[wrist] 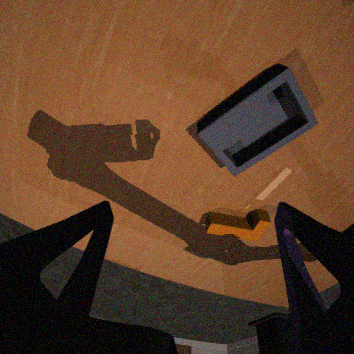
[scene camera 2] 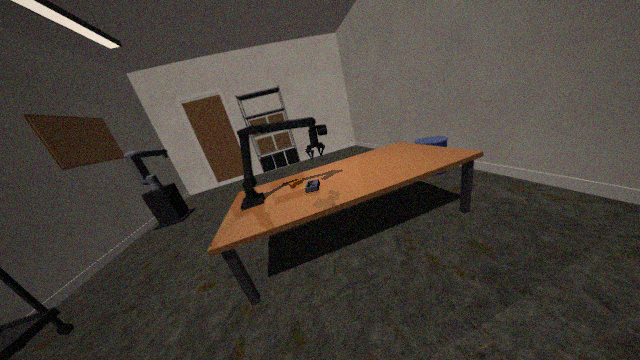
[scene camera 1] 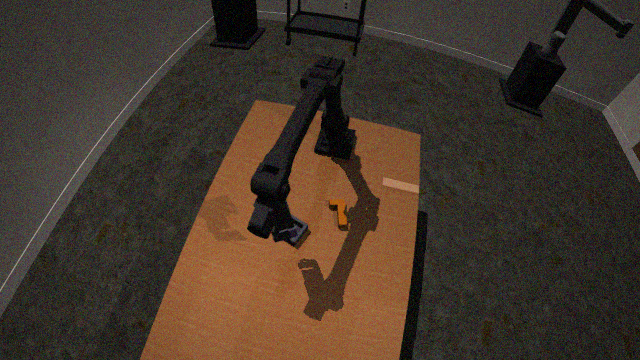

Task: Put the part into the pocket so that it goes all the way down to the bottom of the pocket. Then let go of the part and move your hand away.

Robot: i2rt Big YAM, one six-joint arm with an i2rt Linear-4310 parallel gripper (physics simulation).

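Where they show: gripper, fingertip midpoint: [wrist: 191, 210] [scene camera 2: 316, 157] [scene camera 1: 282, 226]; arm's base at its link origin: [scene camera 2: 253, 199] [scene camera 1: 335, 139].
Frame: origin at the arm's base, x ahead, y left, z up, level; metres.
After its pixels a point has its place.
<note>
The orange L-shaped part [scene camera 1: 342, 216] @[y 0.108, x 0.368, z 0.001 m] [scene camera 2: 295, 183] @[y 0.084, x 0.343, z -0.012 m] [wrist: 240, 231] @[y 0.094, x 0.340, z 0.002 m] lies flat on the table, apart from the pocket block and partly in the arm's shadow. The blue-grey block with the pocket [scene camera 1: 301, 236] @[y -0.021, x 0.481, z -0.019 m] [scene camera 2: 312, 186] @[y -0.155, x 0.449, z 0.009 m] [wrist: 301, 100] @[y -0.147, x 0.437, z 0.008 m] sits on the table beside it; the pocket looks empty in the wrist view. In scene camera 1 the hand hides much of the block. My gripper [scene camera 1: 287, 232] @[y -0.064, x 0.546, z 0.179 m] [scene camera 2: 315, 155] @[y -0.064, x 0.546, z 0.179 m] [wrist: 191, 210] @[y -0.064, x 0.546, z 0.179 m] is open and empty, fingers pointing down, high above the table. In the wrist view the part shows near the right fingertip, the block further up.
The arm's base [scene camera 1: 336, 142] @[y 0.010, x 0.041, z 0.030 m] [scene camera 2: 252, 201] @[y -0.060, x 0.006, z 0.005 m] stands at one end of the wooden table [scene camera 1: 225, 300] @[y -0.213, x 0.801, z -0.028 m] [scene camera 2: 400, 160] @[y -0.113, x 1.203, z -0.029 m]. The arm's shadow falls across the table and touches the part's area. A pale strip [scene camera 1: 400, 185] [wrist: 274, 184] shows on the table near one edge.
</note>
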